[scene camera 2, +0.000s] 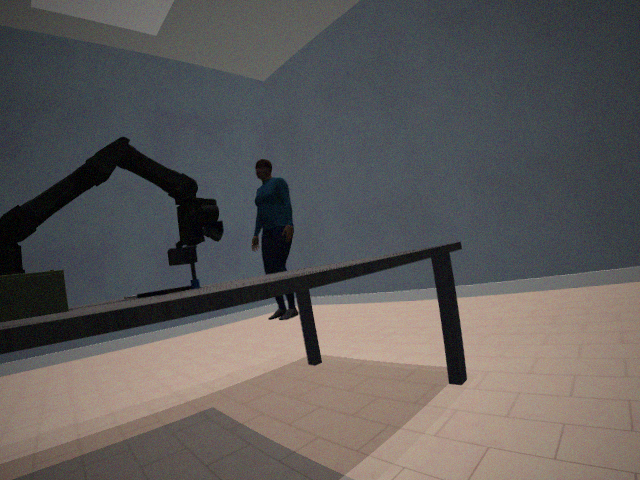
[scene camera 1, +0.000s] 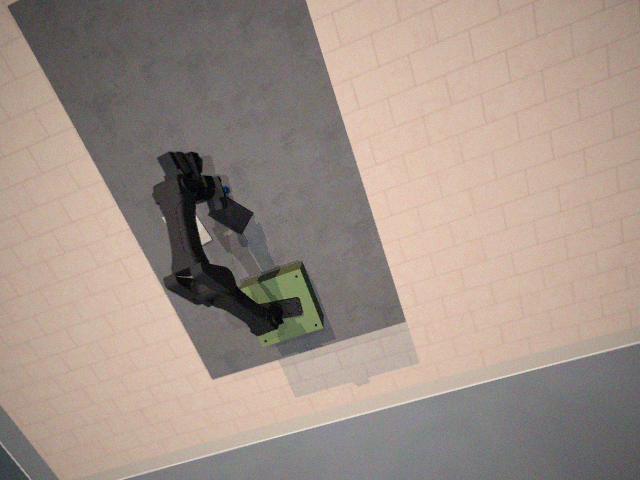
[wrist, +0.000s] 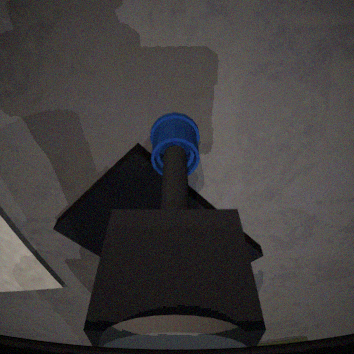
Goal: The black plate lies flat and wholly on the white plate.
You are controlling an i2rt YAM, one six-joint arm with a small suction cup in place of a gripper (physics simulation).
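Places are measured from the arm's base along level axes (x ahead, y left, z up), in metres.
Pixels of known places: end effector, tool point: (scene camera 2: 195,288) (scene camera 1: 225,189) (wrist: 174,134); arm's base, origin of the base link: (scene camera 2: 8,279) (scene camera 1: 275,310).
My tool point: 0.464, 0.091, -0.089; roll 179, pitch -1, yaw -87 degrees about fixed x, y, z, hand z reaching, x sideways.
For each thing: its top centre in the pictures, then the offset to it from my tool point, as dx, dy, dz.
- black plate, middle of its top: (wrist: 162,244) (scene camera 2: 165,289) (scene camera 1: 230,214) -0.089, +0.005, +0.011
- white plate, middle of its top: (scene camera 1: 187,228) -0.110, +0.185, +0.006
The black plate (scene camera 1: 235,215) (scene camera 2: 162,292) (wrist: 125,185) lies flat on the table, beside the white plate and apart from it. The white plate (scene camera 1: 204,233) (wrist: 22,260) is partly hidden by the arm in the first scene view; a corner of it shows at the left of the wrist view. My suction cup (scene camera 1: 225,189) (scene camera 2: 194,283) (wrist: 175,135) is blue, points down and is open, with nothing on it. It is low, close to the table top, near one edge of the black plate. The housing behind the cup hides part of the black plate in the wrist view.
The arm stands on a green block (scene camera 1: 308,289) (scene camera 2: 33,294) near one end of the long grey table (scene camera 1: 289,129) (scene camera 2: 372,263). A person (scene camera 2: 273,206) in a blue-green top stands beyond the table. Shadows of the arm fall across the table.
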